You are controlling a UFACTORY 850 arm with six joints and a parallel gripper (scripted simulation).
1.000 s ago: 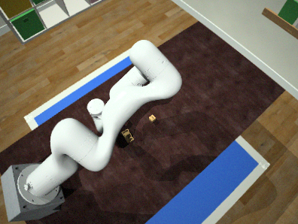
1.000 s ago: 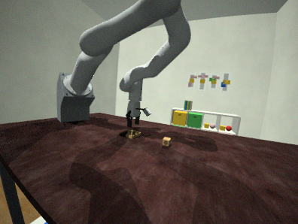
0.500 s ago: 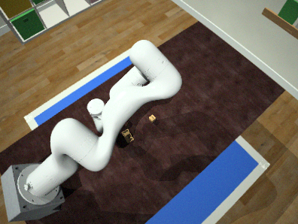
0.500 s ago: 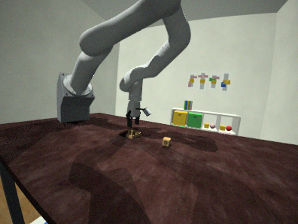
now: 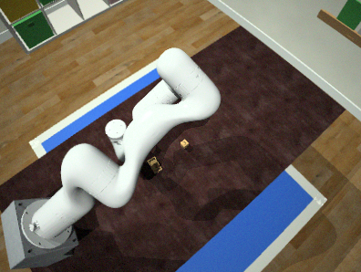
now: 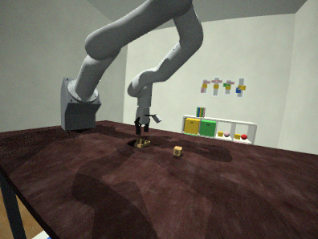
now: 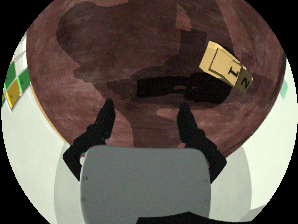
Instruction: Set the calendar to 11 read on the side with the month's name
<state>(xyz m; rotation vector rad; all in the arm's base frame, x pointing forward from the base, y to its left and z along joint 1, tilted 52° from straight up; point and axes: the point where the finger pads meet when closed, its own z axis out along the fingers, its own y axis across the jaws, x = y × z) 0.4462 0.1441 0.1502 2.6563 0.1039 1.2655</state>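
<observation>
The wooden tray is 110 mm to the right of my hand, 70 mm ahead of it and 30 mm below it. Round my hand: cube: 260 mm ahead, 130 mm to the right, 30 mm below.
</observation>
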